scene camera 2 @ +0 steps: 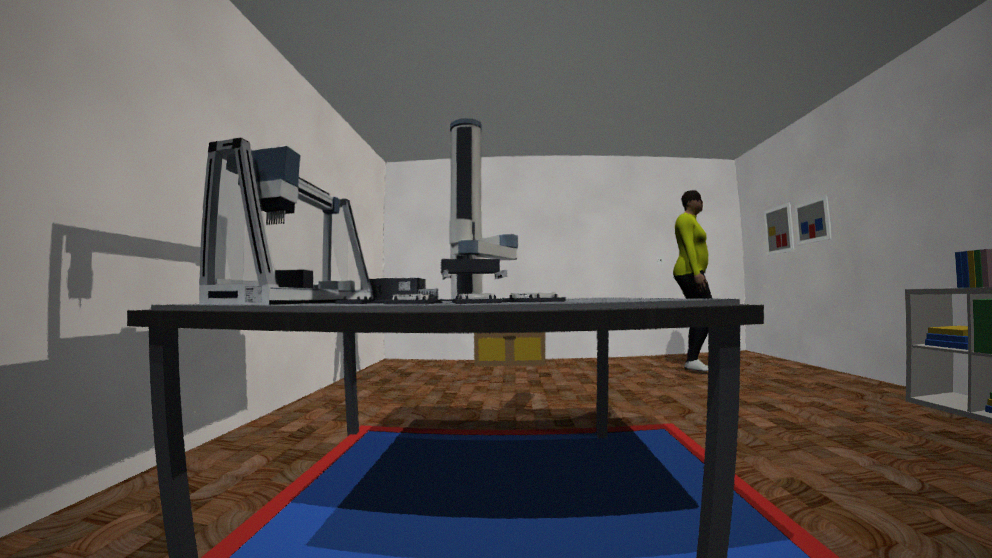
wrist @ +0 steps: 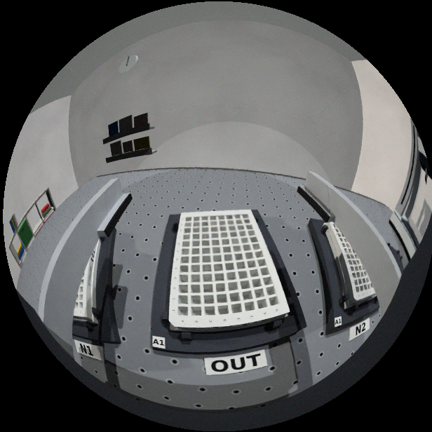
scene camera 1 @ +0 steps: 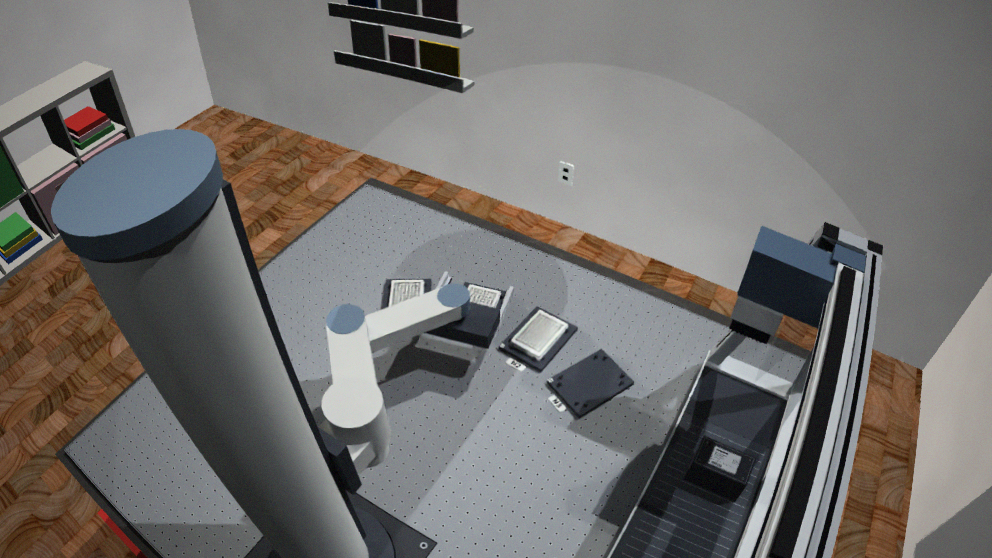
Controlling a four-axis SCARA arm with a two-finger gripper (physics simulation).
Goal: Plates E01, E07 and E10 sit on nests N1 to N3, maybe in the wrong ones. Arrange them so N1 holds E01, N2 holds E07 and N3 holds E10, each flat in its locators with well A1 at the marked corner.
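Places are measured from the arm's base along level axes (x right, y ahead, z up), in millimetres.
Where they show: gripper, fingertip midpoint: (scene camera 2: 476,273) (scene camera 1: 479,281).
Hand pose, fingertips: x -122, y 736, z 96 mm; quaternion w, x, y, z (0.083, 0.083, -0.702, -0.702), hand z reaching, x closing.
Observation:
After its pixels a point has its place.
My gripper (scene camera 1: 478,291) @(x -122, y 736, z 96 mm) (scene camera 2: 473,275) @(x -122, y 736, z 96 mm) (wrist: 217,178) is open and empty, raised above the OUT nest (wrist: 220,342). A white plate (scene camera 1: 483,296) @(x -118, y 749, z 36 mm) (wrist: 225,265) lies there, looking flat, between and below the fingers. Another white plate (scene camera 1: 406,291) @(x -293, y 659, z 39 mm) (wrist: 86,287) is on nest N1 (wrist: 107,320), partly hidden by the left finger; its side label is unreadable. A third plate (scene camera 1: 539,333) @(x 62, y 713, z 37 mm) (wrist: 352,265) lies on nest N2 (scene camera 1: 521,356) @(x 55, y 638, z 25 mm) (wrist: 325,265), looking flat. Nest N3 (scene camera 1: 589,383) @(x 228, y 648, z 25 mm) holds no plate. The plates' names and well letters are too small to read.
A(n) gantry machine (scene camera 1: 783,277) @(x 535, y 698, z 470 mm) (scene camera 2: 277,173) @(x 491, y 778, z 413 mm) stands beside the nests, with a dark deck (scene camera 1: 742,388) and a black box (scene camera 1: 721,471) @(x 577, y 503, z 131 mm) on it. The arm's column (scene camera 1: 208,360) @(x 68, y -31, z 724 mm) (scene camera 2: 466,180) @(x -12, y 77, z 575 mm) rises from the perforated table (scene camera 1: 485,444) @(x 107, y 396, z 13 mm). A person (scene camera 2: 690,242) stands beyond the table.

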